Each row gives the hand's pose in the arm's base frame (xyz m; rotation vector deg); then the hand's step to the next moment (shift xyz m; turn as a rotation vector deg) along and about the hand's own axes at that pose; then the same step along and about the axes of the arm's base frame.
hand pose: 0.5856 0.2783 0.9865 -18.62 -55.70 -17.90
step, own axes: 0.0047 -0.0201 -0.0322 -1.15 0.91 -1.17
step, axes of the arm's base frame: 0.0186 -0.0318 -0.0103 0.64 0.48 -1.70
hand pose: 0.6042 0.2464 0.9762 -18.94 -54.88 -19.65
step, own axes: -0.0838 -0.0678 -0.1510 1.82 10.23 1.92
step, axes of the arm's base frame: 0.0376 -0.1127 -0.1425 3.90 9.73 1.30
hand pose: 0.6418 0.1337 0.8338 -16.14 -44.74 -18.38
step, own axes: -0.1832 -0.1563 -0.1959 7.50 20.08 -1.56
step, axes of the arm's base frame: -0.0567 -0.1817 -0.2453 13.69 16.47 1.79
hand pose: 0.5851 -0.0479 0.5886 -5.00 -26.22 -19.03
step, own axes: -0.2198 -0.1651 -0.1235 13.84 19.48 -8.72
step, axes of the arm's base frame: -0.1890 -0.1101 -0.2073 21.84 12.92 -1.78
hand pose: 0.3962 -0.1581 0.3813 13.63 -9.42 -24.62
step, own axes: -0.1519 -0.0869 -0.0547 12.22 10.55 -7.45
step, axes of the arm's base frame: -0.1589 -0.0008 -0.0915 16.63 5.49 -3.07
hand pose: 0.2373 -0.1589 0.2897 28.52 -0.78 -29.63
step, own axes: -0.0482 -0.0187 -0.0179 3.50 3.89 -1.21
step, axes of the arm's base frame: -0.0484 0.0170 -0.0190 5.05 1.81 0.33
